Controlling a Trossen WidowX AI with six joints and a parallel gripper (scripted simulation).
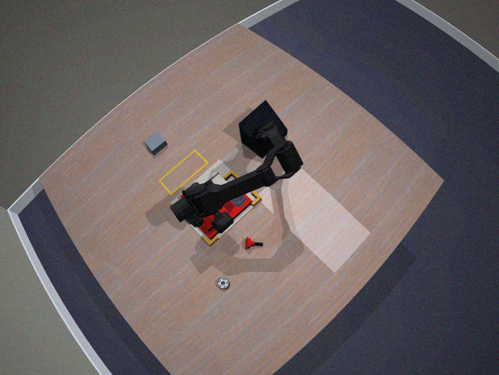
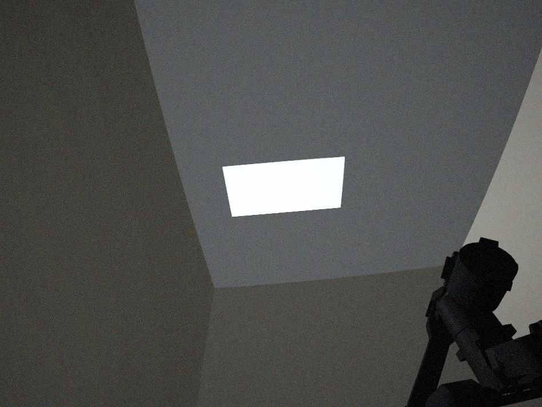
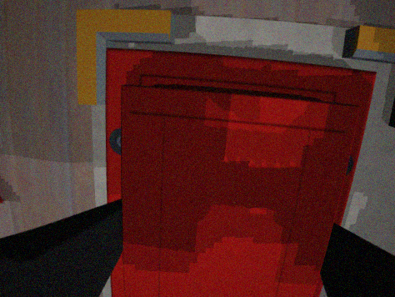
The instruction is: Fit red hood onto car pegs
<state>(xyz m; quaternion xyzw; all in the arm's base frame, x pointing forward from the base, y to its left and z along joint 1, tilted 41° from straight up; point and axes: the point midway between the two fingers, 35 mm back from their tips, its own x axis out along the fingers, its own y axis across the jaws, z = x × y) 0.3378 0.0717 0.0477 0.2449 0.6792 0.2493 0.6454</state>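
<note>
The red hood is right at my gripper tip. From my gripper tip the other things lie so: grey engine block 20 mm below, 10 mm to the left.
</note>
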